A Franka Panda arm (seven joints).
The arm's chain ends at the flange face. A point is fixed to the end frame.
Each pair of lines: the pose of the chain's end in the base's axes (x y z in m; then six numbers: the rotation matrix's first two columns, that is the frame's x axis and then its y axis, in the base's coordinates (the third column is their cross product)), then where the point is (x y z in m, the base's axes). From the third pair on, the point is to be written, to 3 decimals.
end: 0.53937, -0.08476, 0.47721, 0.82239, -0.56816, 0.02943, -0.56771, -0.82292, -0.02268
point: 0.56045 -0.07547 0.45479
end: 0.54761, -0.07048, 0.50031, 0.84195, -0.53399, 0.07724, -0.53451, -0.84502, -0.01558
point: 0.56912 -0.06108 0.47836
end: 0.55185, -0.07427, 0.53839, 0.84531, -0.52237, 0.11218, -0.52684, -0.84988, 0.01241
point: 0.574 -0.066 0.516
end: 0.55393, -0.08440, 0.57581, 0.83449, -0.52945, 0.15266, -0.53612, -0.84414, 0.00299
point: 0.577 -0.076 0.555
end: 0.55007, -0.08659, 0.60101, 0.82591, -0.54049, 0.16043, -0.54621, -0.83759, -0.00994
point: 0.573 -0.079 0.580
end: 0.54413, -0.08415, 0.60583, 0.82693, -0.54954, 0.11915, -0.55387, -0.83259, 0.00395
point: 0.566 -0.076 0.584
